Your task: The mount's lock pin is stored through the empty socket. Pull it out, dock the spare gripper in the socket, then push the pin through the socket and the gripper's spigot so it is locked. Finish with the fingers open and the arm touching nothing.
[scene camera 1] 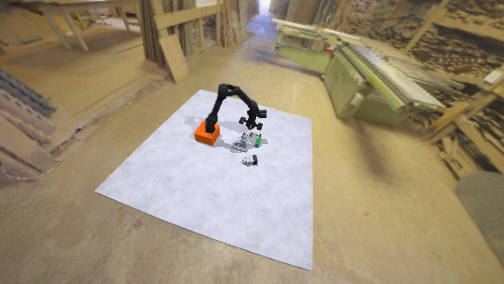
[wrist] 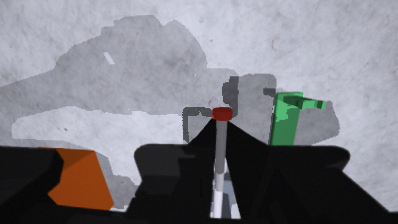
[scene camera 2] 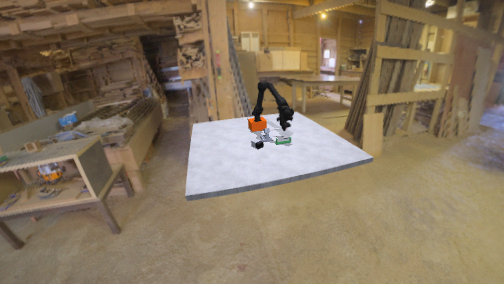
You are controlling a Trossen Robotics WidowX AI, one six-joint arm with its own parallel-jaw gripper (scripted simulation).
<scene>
My gripper holds a lock pin. Also in view: a green part.
</scene>
